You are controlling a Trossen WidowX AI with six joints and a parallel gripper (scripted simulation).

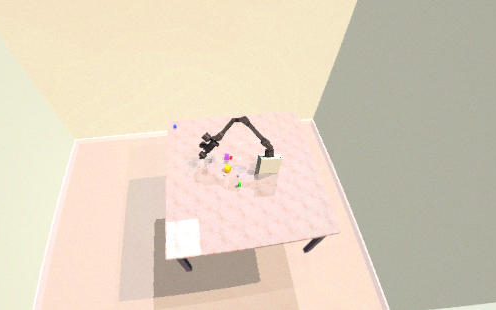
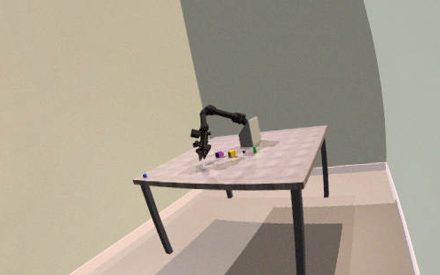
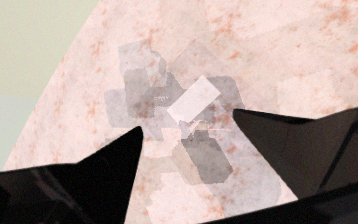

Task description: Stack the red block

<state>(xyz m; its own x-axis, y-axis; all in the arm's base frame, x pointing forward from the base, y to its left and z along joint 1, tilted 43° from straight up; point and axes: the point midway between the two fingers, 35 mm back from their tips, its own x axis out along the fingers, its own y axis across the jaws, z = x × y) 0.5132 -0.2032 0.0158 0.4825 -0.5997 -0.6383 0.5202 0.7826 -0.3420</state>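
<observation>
My gripper tip is now 21 cm past the purple cube, 1 cm to the right of it and 3 cm above it. Also, from my gripper tip: yellow cube 20 cm behind, 14 cm to the left, 3 cm below; then red block 25 cm behind, 2 cm to the left, 4 cm below; then small blue block 24 cm ahead, 40 cm to the right, 4 cm below.
</observation>
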